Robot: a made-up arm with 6 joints. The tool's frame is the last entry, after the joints.
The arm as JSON. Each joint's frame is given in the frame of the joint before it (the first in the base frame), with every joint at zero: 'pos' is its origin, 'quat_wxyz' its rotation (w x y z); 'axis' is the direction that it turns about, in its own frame. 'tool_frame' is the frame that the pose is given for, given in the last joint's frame.
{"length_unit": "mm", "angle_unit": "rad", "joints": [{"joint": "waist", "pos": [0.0, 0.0, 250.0], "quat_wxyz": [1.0, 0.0, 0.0, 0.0], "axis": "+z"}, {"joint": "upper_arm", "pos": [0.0, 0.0, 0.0], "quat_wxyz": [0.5, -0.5, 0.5, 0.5], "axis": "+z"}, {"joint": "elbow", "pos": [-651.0, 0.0, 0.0], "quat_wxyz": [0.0, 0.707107, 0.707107, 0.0], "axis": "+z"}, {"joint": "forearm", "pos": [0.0, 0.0, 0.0], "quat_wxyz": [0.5, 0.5, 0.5, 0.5], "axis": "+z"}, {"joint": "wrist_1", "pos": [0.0, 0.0, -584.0], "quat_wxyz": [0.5, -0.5, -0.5, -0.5], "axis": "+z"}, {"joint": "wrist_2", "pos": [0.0, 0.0, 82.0], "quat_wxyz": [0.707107, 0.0, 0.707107, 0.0], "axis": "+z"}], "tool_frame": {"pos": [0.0, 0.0, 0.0], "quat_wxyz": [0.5, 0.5, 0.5, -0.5]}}
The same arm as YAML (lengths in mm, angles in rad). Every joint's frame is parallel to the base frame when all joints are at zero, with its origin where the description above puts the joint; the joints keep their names.
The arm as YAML. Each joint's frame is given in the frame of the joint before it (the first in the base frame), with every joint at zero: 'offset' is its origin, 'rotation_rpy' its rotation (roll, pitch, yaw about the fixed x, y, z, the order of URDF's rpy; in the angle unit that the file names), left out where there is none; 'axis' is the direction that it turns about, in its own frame. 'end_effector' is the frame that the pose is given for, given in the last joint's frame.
length_unit: mm
angle_unit: rad
chain:
  - id: waist
    offset: [0.0, 0.0, 250.0]
    axis: [0.0, 0.0, 1.0]
  - id: upper_arm
    offset: [0.0, 0.0, 0.0]
    axis: [0.0, 1.0, 0.0]
  - id: elbow
    offset: [0.0, 0.0, 651.0]
    axis: [0.0, -1.0, 0.0]
  - id: forearm
    offset: [0.0, 0.0, 0.0]
    axis: [-1.0, 0.0, 0.0]
  - id: wrist_1
    offset: [584.0, 0.0, 0.0]
    axis: [0.0, -1.0, 0.0]
  - id: wrist_2
    offset: [0.0, -82.0, 0.0]
    axis: [-1.0, 0.0, 0.0]
end_effector:
  offset: [0.0, 0.0, 0.0]

